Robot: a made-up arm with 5 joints.
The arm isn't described. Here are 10 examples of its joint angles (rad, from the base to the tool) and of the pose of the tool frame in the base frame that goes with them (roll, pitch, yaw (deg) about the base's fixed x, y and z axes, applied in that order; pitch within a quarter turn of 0, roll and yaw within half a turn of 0; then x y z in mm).
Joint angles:
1: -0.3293 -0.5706 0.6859 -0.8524 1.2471
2: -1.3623 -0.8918 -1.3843 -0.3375 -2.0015
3: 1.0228 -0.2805 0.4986 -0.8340 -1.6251
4: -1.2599 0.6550 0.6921 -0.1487 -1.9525
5: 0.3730 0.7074 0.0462 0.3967 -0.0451
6: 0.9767 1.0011 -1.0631 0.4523 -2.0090
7: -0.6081 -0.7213 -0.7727 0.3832 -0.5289
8: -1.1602 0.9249 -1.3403 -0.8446 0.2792
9: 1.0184 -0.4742 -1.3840 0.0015 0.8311
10: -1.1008 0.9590 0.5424 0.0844 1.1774
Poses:
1: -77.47 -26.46 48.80 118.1 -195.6 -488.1
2: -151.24 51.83 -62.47 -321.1 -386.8 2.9
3: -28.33 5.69 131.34 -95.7 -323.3 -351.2
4: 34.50 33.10 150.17 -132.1 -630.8 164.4
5: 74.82 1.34 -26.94 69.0 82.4 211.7
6: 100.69 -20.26 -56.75 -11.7 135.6 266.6
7: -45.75 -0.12 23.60 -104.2 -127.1 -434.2
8: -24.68 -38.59 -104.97 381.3 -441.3 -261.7
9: -9.23 26.60 -106.03 459.0 22.0 -170.9
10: 5.31 -33.12 -57.40 351.4 -64.6 -126.0
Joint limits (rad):
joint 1: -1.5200..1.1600
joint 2: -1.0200..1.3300
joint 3: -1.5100..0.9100
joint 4: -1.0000..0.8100
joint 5: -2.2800..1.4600
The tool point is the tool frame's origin. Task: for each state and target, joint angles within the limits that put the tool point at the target. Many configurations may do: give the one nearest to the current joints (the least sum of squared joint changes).
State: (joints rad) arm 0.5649 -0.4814 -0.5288 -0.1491 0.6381
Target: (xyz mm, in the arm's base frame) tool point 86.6 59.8 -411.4
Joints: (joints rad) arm -0.1627 -0.5459 -0.1992 0.0629 0.5183
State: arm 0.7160 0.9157 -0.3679 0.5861 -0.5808
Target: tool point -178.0 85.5 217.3
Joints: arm 1.0017 0.5869 -0.1372 0.2794 -0.9359
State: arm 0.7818 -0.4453 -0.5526 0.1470 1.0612
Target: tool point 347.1 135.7 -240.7
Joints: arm 0.4742 -0.5873 -0.4957 -0.0353 1.0338
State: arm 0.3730 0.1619 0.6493 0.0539 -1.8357
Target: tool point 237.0 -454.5 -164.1
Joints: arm 0.6995 -0.4334 0.7284 -0.6020 -2.2800
